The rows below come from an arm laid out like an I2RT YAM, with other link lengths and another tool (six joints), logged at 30 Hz.
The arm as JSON. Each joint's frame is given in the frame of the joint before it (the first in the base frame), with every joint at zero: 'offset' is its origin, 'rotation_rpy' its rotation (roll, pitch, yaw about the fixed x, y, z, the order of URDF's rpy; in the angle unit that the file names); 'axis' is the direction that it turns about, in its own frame. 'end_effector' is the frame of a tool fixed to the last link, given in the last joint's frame.
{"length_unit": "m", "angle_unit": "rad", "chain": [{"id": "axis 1", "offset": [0.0, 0.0, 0.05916], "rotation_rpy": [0.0, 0.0, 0.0], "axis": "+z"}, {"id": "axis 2", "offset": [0.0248, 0.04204, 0.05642], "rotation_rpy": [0.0, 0.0, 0.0], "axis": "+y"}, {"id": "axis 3", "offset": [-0.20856, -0.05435, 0.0], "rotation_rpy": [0.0, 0.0, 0.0], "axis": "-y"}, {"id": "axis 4", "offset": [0.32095, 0.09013, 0.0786], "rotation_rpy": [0.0, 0.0, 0.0], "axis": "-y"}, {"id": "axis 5", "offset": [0.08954, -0.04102, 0.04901], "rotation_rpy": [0.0, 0.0, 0.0], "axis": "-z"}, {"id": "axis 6", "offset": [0.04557, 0.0, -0.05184], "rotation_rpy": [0.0, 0.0, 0.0], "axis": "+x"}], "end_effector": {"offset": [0.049, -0.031, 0.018], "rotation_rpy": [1.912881, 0.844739, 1.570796]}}
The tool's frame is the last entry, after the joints.
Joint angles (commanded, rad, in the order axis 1, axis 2, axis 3, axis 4, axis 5, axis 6), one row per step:
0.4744 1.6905 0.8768 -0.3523 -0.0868 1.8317
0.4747 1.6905 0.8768 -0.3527 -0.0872 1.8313
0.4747 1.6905 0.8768 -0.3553 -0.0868 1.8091
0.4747 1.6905 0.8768 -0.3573 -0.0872 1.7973
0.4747 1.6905 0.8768 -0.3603 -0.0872 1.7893
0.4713 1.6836 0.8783 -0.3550 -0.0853 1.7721
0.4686 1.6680 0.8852 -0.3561 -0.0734 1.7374
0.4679 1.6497 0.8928 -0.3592 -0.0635 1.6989
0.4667 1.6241 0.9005 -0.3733 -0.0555 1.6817
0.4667 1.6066 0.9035 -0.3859 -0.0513 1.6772
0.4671 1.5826 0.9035 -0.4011 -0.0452 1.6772
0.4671 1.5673 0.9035 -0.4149 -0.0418 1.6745
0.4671 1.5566 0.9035 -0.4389 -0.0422 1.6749
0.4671 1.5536 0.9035 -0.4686 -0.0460 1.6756
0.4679 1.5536 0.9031 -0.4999 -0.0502 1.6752
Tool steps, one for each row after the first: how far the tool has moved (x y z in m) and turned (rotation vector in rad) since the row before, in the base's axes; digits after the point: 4 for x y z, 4 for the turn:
-0.0001 0.0001 0.0000 0.0000 0.0004 0.0008
0.0001 -0.0008 -0.0001 -0.0084 -0.0035 0.0202
0.0000 -0.0004 -0.0001 -0.0042 -0.0011 0.0110
-0.0003 -0.0005 -0.0001 -0.0038 0.0006 0.0073
0.0035 -0.0005 0.0031 -0.0006 -0.0174 0.0116
0.0060 -0.0006 0.0077 -0.0114 -0.0329 0.0240
0.0057 0.0001 0.0090 -0.0112 -0.0342 0.0298
0.0041 0.0001 0.0111 -0.0041 -0.0247 0.0106
0.0011 -0.0001 0.0067 -0.0015 -0.0099 0.0021
0.0002 -0.0004 0.0078 -0.0009 -0.0103 -0.0025
-0.0005 -0.0007 0.0047 -0.0031 -0.0034 0.0008
-0.0029 -0.0014 0.0025 -0.0055 0.0121 -0.0002
-0.0047 -0.0019 -0.0005 -0.0087 0.0255 0.0011
-0.0055 -0.0020 -0.0016 -0.0110 0.0299 0.0029

